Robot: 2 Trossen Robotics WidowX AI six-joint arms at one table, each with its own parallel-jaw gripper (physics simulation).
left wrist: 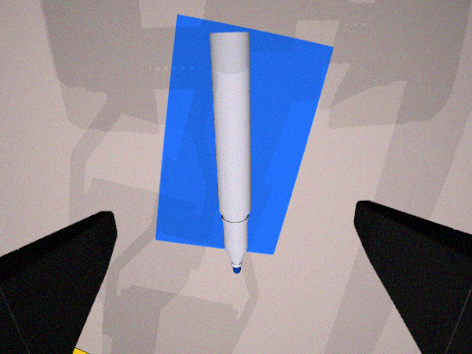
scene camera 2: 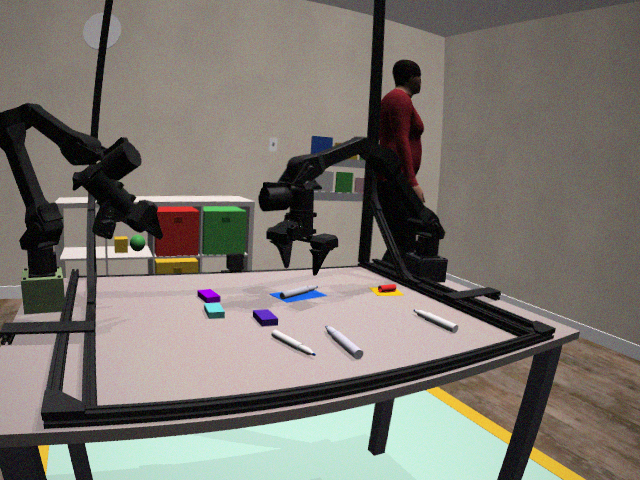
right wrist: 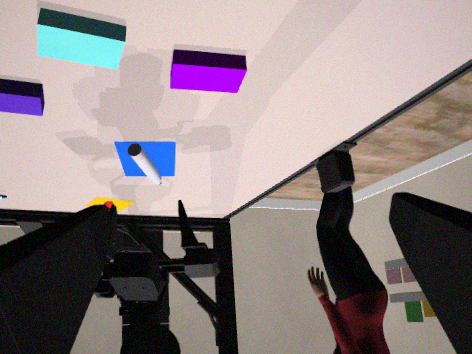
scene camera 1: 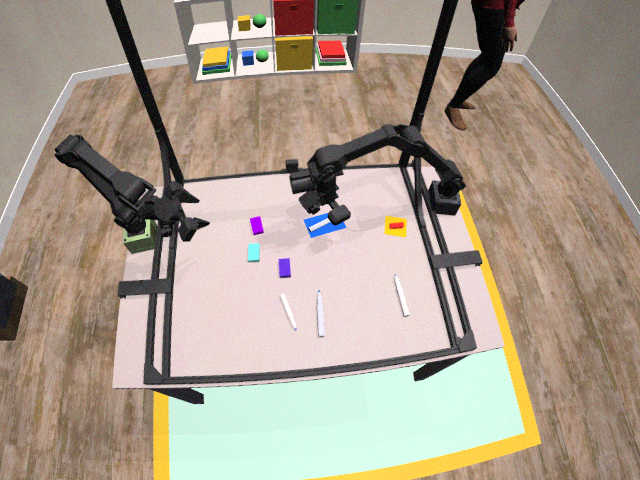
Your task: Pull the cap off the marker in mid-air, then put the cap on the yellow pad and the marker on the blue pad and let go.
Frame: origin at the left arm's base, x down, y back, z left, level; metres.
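Seen in the pictures: left gripper, fingertip midpoint: (left wrist: pixel 236 218) (scene camera 2: pixel 300 271) (right wrist: pixel 146 203) (scene camera 1: pixel 326 213); right gripper, fingertip midpoint: (scene camera 2: pixel 151 233) (right wrist: pixel 251 213) (scene camera 1: pixel 204 212); left arm's base at its link origin: (scene camera 2: pixel 426 256) (right wrist: pixel 137 253) (scene camera 1: pixel 447 191); right arm's base at its link origin: (scene camera 2: pixel 41 273) (scene camera 1: pixel 136 227).
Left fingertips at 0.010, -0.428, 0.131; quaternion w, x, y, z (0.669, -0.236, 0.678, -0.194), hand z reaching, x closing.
Observation:
Offsets run from my left fingertips to a thing's middle, as dx, dy, dz.
The white uncapped marker @[+0.052, +0.004, -0.004] (scene camera 1: pixel 317 224) (scene camera 2: pixel 297 292) (left wrist: pixel 232 125) (right wrist: pixel 146 165) lies on the blue pad @[+0.061, -0.002, +0.000] (scene camera 1: pixel 325 230) (scene camera 2: pixel 310 296) (left wrist: pixel 280 100) (right wrist: pixel 167 155). Its blue tip reaches past the pad's edge in the left wrist view. The red cap @[+0.052, +0.245, -0.008] (scene camera 1: pixel 396 225) (scene camera 2: pixel 387 287) (right wrist: pixel 109 205) lies on its side on the yellow pad @[+0.061, +0.244, -0.011] (scene camera 1: pixel 395 233) (scene camera 2: pixel 392 293) (left wrist: pixel 80 351). My left gripper (scene camera 1: pixel 325 210) (scene camera 2: pixel 301 270) (left wrist: pixel 236 218) is open and empty above the marker, pointing down, not touching it. My right gripper (scene camera 1: pixel 203 211) (right wrist: pixel 251 213) is open and empty, raised at the left side of the table.
Magenta @[+0.054, -0.230, +0.033] (scene camera 1: pixel 256 225), cyan @[+0.054, -0.224, +0.137] (scene camera 1: pixel 253 252) and purple @[+0.054, -0.118, +0.182] (scene camera 1: pixel 284 268) blocks lie left of and in front of the blue pad. Three other pens @[+0.053, -0.090, +0.327] (scene camera 1: pixel 288 311) @[+0.051, +0.003, +0.321] (scene camera 1: pixel 320 313) @[+0.052, +0.249, +0.246] (scene camera 1: pixel 401 295) lie nearer the front. A black frame (scene camera 1: pixel 310 370) runs around the table.

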